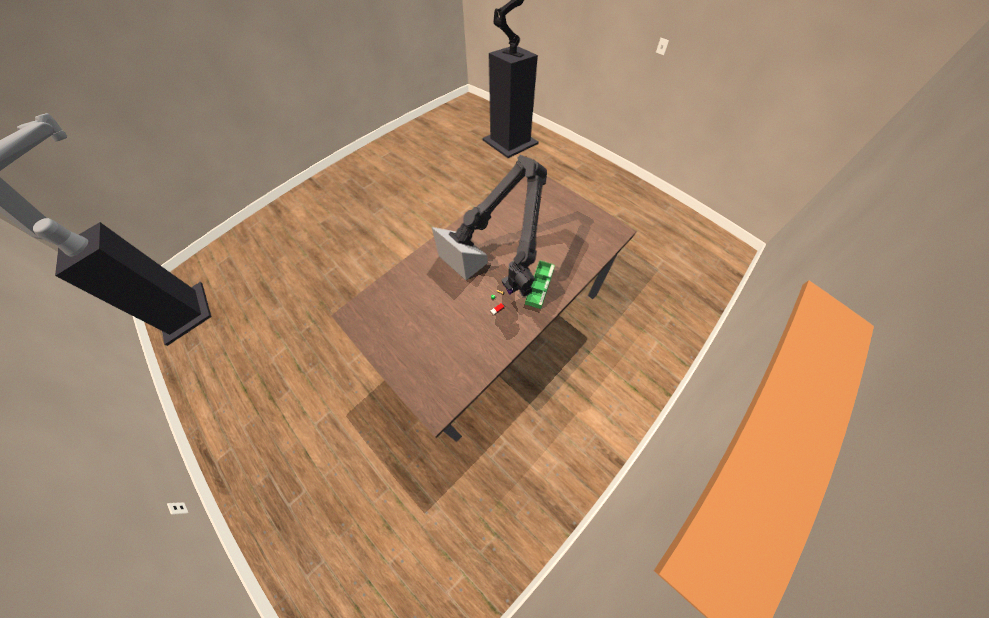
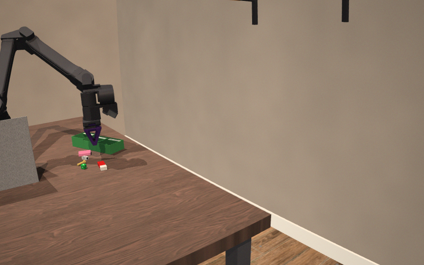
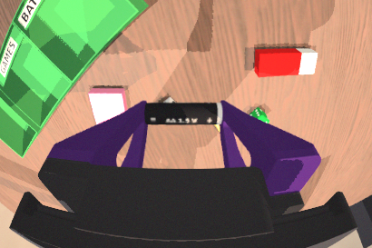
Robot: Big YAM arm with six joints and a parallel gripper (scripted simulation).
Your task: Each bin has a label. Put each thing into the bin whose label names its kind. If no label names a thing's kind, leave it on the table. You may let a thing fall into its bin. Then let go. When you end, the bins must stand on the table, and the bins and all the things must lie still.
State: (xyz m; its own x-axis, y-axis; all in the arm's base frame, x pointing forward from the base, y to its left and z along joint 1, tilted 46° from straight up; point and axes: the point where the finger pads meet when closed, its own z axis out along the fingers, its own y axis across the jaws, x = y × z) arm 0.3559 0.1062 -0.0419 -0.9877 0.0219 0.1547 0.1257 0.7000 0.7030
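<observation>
My hand is 8 cm to the left of the green die, 7 cm above it and 6 cm past it. The rest, counted from my hand: black battery (right at my hand); brass-coloured bolt (7 cm below, 6 cm behind, 3 cm to the right); white piece (6 cm below, 4 cm behind, 2 cm to the left).
</observation>
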